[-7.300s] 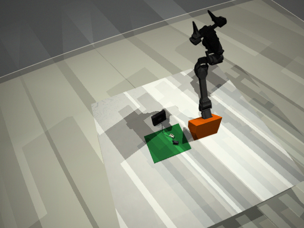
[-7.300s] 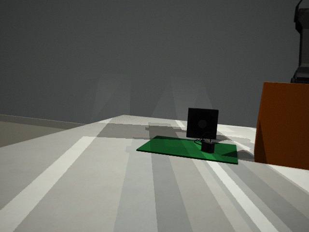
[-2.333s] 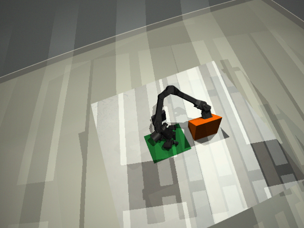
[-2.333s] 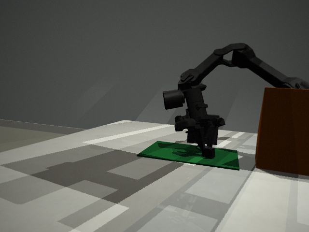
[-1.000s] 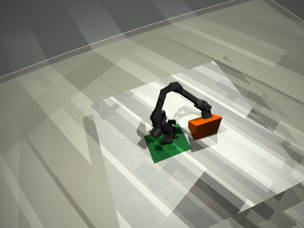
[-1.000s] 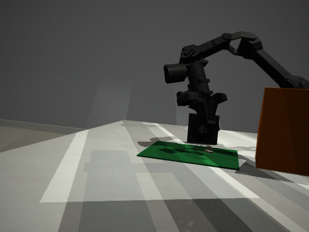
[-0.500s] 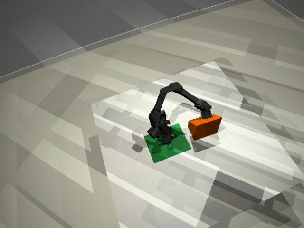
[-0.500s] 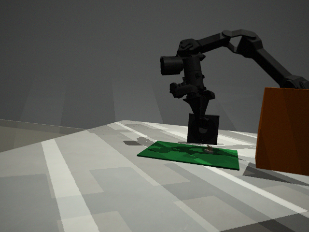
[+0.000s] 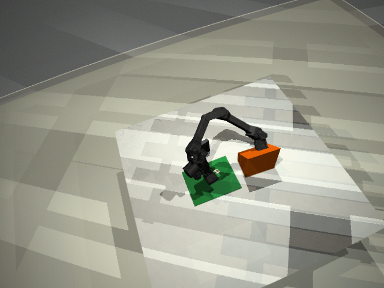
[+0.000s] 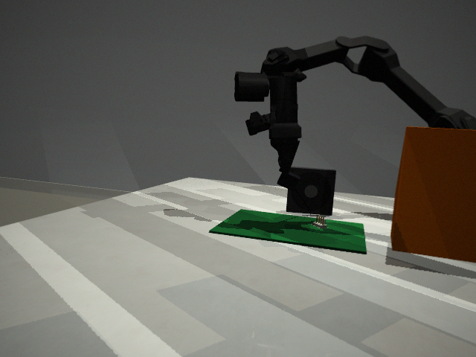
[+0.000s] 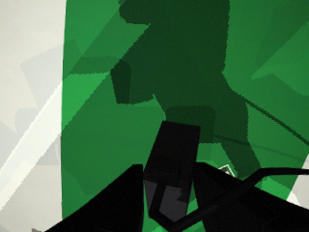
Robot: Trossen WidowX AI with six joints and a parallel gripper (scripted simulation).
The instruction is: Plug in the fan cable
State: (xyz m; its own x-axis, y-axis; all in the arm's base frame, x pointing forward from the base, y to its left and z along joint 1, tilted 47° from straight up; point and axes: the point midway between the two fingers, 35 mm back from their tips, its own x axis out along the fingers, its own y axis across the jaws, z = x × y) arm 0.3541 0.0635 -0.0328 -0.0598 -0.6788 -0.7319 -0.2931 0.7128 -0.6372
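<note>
Right now my gripper tip is 13 cm above the green board, 3 cm to the left of it and 2 cm past it. Also, from my gripper tip: four-pin fan header 12 cm below, 7 cm to the right, 7 cm behind; then black fan plug 1 cm below, 1 cm behind.
</note>
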